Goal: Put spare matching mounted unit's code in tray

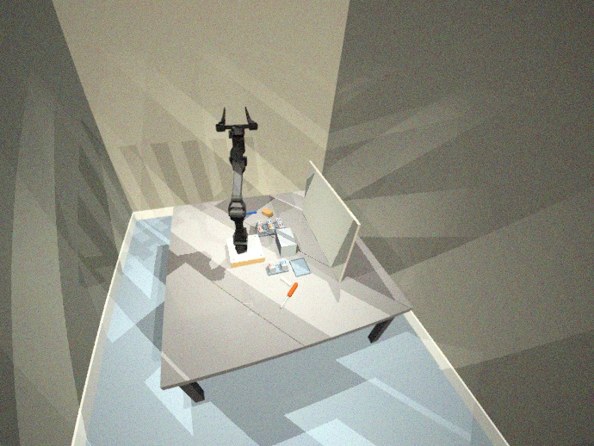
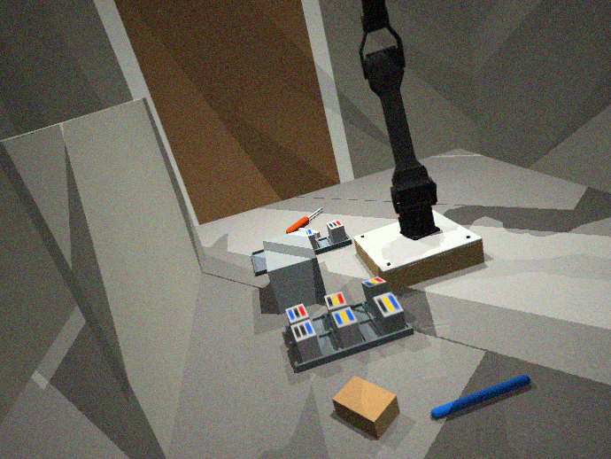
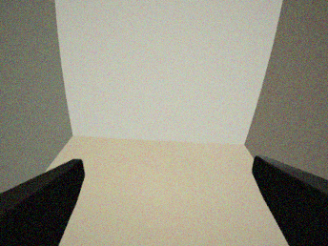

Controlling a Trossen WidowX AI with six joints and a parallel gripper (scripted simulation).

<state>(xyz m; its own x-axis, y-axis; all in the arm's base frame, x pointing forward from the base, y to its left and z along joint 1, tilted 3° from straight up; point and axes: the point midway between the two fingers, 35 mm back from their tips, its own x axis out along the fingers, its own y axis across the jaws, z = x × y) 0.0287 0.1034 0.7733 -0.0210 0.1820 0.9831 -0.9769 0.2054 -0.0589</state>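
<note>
My gripper tip is 820 mm above the grey spare block, 220 mm short of it and 110 mm to the right of it. From my gripper tip the other things lie so: tall upright panel (630 mm below, 480 mm ahead, 170 mm to the right); then blue pen (850 mm below, 310 mm to the left, 130 mm ahead); then mounted unit (810 mm below, 240 mm ahead, 120 mm to the right).
</note>
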